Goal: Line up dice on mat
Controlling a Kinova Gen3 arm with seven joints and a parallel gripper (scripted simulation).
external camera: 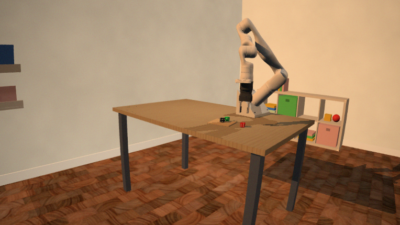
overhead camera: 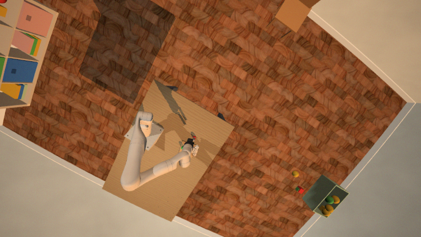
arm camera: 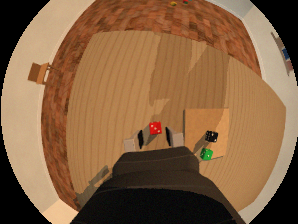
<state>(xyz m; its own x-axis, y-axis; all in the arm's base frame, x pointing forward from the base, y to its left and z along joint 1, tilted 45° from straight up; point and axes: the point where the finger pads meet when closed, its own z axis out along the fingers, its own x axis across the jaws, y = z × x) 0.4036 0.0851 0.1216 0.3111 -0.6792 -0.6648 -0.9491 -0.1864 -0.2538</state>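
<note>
Now: the red die 90 mm below my hand. From my hand the other things lie so: black die 150 mm to the right, 90 mm below; green die 50 mm behind, 150 mm to the right, 90 mm below; tan mat 150 mm to the right, 100 mm below.
</note>
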